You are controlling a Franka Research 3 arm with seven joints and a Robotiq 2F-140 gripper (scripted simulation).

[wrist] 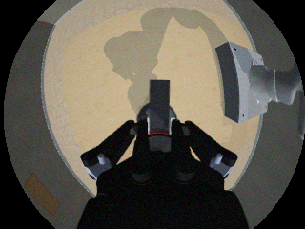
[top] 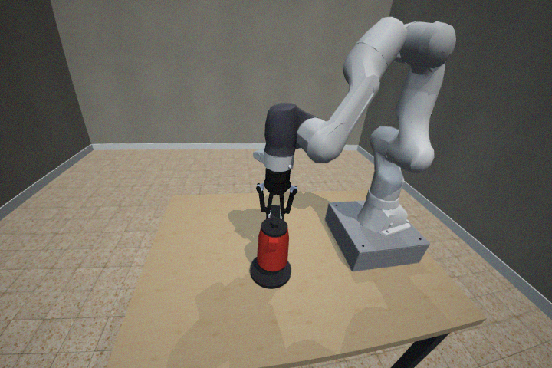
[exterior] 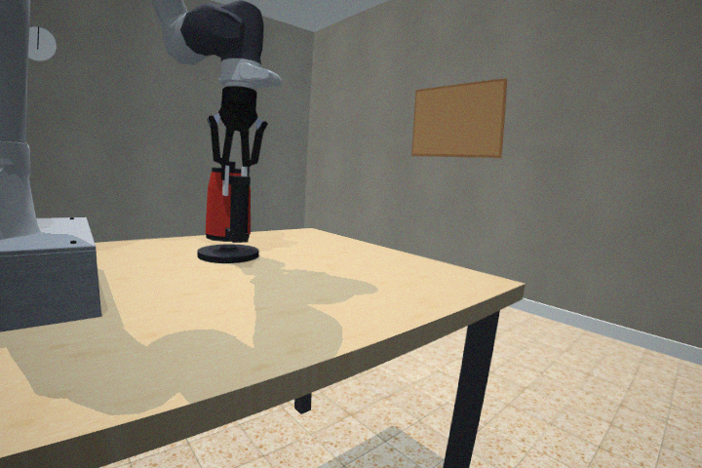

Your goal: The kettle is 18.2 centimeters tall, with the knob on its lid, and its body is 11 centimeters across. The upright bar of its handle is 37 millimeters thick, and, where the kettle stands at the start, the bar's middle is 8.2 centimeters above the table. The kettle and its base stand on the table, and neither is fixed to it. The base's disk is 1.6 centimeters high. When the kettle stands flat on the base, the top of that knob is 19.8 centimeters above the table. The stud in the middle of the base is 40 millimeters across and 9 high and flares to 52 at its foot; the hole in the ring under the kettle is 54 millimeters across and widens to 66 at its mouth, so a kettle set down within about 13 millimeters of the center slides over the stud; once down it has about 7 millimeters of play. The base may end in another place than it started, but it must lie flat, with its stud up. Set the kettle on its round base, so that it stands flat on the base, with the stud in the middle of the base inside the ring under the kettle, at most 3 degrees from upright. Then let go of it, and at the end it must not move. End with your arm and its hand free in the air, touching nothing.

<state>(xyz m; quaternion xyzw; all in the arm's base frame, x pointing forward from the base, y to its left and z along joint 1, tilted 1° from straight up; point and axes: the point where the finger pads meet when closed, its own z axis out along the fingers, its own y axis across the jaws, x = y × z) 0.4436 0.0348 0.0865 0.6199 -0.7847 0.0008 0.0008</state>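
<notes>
The red kettle lies 50 mm below my hand, 30 mm to the left of it and 10 mm ahead of it. Round my hand: round black base 170 mm below, 60 mm to the left, 20 mm ahead.
</notes>
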